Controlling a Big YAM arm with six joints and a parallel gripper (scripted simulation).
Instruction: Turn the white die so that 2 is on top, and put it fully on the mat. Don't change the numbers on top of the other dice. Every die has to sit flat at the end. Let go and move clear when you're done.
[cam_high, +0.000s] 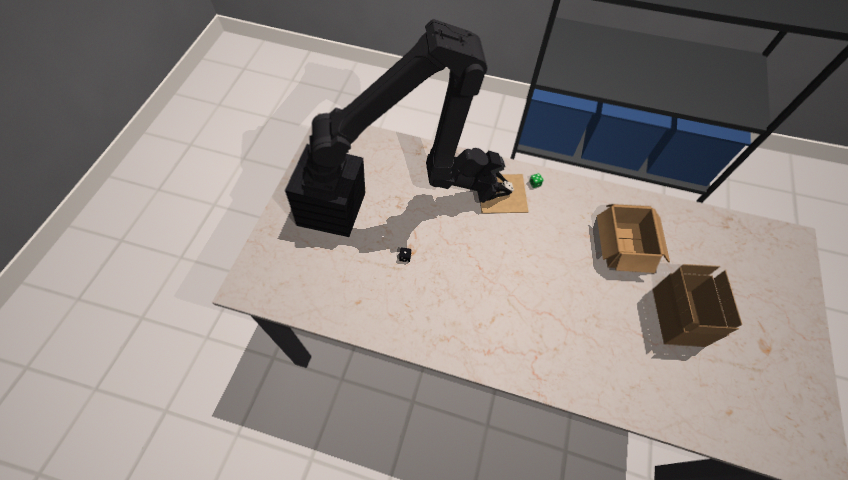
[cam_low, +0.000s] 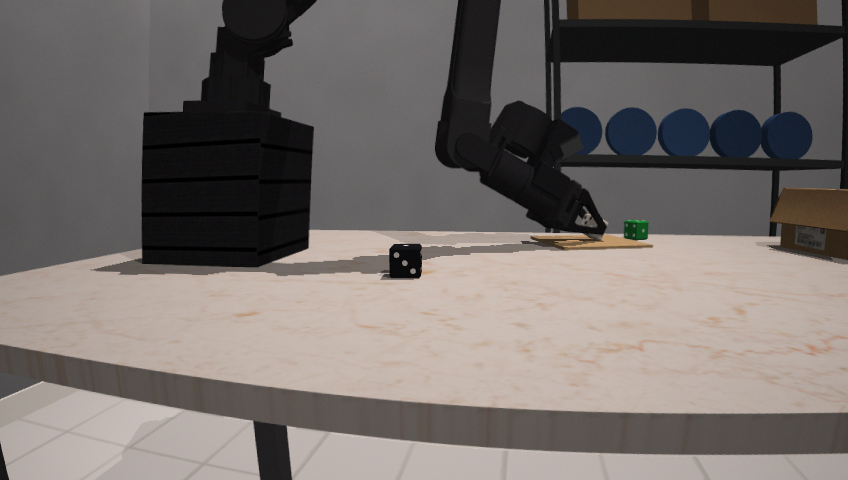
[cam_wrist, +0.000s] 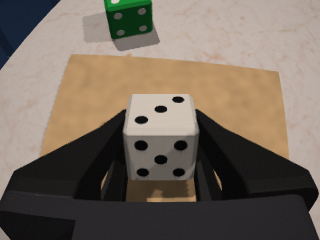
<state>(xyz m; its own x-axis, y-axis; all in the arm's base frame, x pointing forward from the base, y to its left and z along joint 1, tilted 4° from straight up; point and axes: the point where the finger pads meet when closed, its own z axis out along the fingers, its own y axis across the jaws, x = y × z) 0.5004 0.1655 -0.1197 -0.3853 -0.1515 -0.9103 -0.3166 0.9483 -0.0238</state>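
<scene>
Right now my hand is 2 cm above the mat, 1 cm to the left of it and 1 cm past it. From my hand the other things lie so: black die: 28 cm to the right, 25 cm behind, 1 cm below; then green die: 8 cm ahead, 5 cm to the left, 1 cm below.
</scene>
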